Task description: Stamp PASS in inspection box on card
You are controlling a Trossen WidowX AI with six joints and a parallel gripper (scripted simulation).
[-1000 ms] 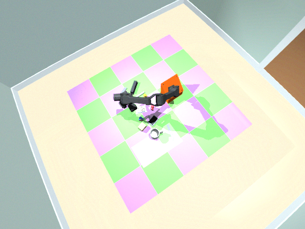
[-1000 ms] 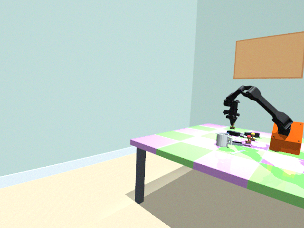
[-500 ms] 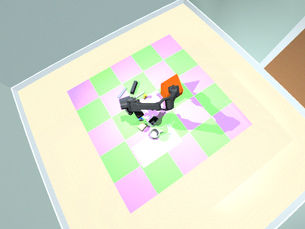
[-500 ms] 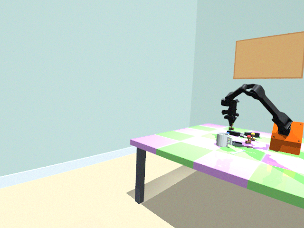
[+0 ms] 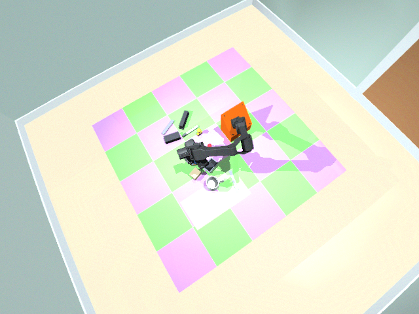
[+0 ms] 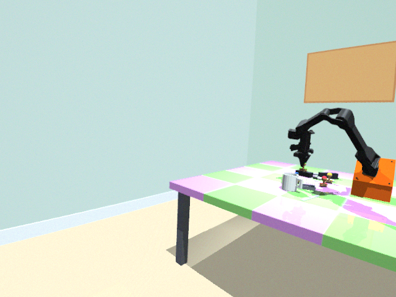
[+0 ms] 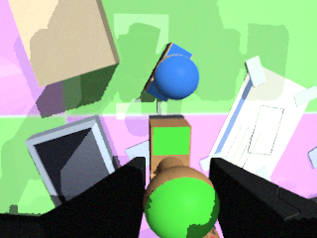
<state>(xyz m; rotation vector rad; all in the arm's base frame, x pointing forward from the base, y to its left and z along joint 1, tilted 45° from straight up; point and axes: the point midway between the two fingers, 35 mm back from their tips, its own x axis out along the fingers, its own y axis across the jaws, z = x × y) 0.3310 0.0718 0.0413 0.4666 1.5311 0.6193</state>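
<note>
The dark ink pad is 60 mm behind my gripper tip, 60 mm to the left of it and 100 mm below it. Round my gripper tip: white card: 10 mm behind, 100 mm to the right, 110 mm below; then tan block: 60 mm ahead, 70 mm to the left, 90 mm below; then blue-labelled stamp: 30 mm ahead, 10 mm to the right, 90 mm below.
</note>
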